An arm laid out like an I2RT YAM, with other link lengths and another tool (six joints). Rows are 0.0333 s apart.
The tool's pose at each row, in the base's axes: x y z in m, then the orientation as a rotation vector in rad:
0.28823, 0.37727, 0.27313, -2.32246, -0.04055, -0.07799
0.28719, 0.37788, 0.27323, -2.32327, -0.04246, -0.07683
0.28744, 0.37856, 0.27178, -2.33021, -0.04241, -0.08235
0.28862, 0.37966, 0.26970, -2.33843, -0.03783, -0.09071
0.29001, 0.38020, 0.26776, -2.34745, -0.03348, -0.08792
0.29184, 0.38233, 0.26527, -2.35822, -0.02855, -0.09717
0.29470, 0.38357, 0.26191, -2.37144, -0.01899, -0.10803
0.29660, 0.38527, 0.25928, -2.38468, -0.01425, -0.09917
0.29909, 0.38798, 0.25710, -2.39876, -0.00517, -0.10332
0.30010, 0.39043, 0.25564, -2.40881, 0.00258, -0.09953
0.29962, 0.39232, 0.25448, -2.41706, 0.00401, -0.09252
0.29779, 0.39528, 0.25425, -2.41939, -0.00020, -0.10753
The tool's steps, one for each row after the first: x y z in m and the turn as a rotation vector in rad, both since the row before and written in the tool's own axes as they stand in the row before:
-0.00103, -0.00055, 0.00033, -0.00075, -0.00147, -0.00103
0.00015, 0.00060, 0.00150, -0.00714, 0.00375, -0.00176
0.00103, 0.00081, 0.00228, -0.00860, 0.00715, 0.00062
0.00124, 0.00109, 0.00181, -0.00898, -0.00104, 0.00387
0.00164, 0.00037, 0.00336, -0.01119, 0.00777, 0.00059
0.00258, 0.00162, 0.00343, -0.01384, 0.01017, 0.00339
0.00164, 0.00069, 0.00320, -0.01303, -0.00552, 0.00567
0.00227, -0.00039, 0.00361, -0.01445, 0.00511, 0.00500
0.00083, -0.00079, 0.00280, -0.01015, -0.00089, 0.00637
-0.00062, -0.00065, 0.00209, -0.00809, -0.00490, 0.00272
-0.00192, -0.00211, 0.00200, -0.00264, 0.00963, -0.00723

